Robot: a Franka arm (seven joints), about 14 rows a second.
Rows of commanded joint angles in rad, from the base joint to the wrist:
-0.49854, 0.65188, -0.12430, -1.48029, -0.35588, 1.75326, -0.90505
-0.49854, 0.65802, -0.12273, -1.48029, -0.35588, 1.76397, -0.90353
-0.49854, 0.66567, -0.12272, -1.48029, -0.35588, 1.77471, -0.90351
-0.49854, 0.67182, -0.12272, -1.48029, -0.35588, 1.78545, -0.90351
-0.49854, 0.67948, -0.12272, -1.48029, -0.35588, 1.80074, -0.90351
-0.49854, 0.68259, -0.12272, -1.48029, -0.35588, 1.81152, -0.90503
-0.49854, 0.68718, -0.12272, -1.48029, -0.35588, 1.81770, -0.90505
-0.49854, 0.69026, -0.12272, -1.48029, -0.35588, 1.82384, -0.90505
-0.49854, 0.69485, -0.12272, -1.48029, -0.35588, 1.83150, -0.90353
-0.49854, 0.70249, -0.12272, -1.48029, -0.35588, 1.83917, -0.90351
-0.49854, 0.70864, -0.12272, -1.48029, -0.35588, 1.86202, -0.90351
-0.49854, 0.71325, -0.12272, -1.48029, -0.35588, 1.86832, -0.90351
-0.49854, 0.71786, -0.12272, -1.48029, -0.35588, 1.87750, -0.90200
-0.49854, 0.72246, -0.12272, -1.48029, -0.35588, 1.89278, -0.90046
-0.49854, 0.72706, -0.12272, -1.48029, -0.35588, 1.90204, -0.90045
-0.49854, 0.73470, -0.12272, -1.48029, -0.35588, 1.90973, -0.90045
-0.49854, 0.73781, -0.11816, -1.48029, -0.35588, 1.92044, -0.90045
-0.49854, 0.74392, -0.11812, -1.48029, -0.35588, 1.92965, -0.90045
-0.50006, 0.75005, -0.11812, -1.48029, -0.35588, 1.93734, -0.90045
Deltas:
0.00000, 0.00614, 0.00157, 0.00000, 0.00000, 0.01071, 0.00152
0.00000, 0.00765, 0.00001, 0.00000, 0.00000, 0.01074, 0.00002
0.00000, 0.00615, 0.00000, 0.00000, 0.00000, 0.01074, 0.00000
0.00000, 0.00766, 0.00000, 0.00000, 0.00000, 0.01529, 0.00000
0.00000, 0.00311, 0.00000, 0.00000, 0.00000, 0.01078, -0.00152
0.00000, 0.00459, 0.00000, 0.00000, 0.00000, 0.00618, -0.00002
0.00000, 0.00308, 0.00000, 0.00000, 0.00000, 0.00614, 0.00000
0.00000, 0.00459, 0.00000, 0.00000, 0.00000, 0.00766, 0.00152
0.00000, 0.00764, 0.00000, 0.00000, 0.00000, 0.00767, 0.00002
0.00000, 0.00615, 0.00000, 0.00000, 0.00000, 0.02285, 0.00000
0.00000, 0.00461, 0.00000, 0.00000, 0.00000, 0.00630, 0.00000
0.00000, 0.00461, 0.00000, 0.00000, 0.00000, 0.00918, 0.00151
0.00000, 0.00460, 0.00000, 0.00000, 0.00000, 0.01528, 0.00154
0.00000, 0.00460, 0.00000, 0.00000, 0.00000, 0.00926, 0.00001
0.00000, 0.00764, 0.00000, 0.00000, 0.00000, 0.00769, 0.00000
0.00000, 0.00311, 0.00456, 0.00000, 0.00000, 0.01071, 0.00000
0.00000, 0.00611, 0.00004, 0.00000, 0.00000, 0.00921, 0.00000
-0.00152, 0.00613, 0.00000, 0.00000, 0.00000, 0.00769, 0.00000

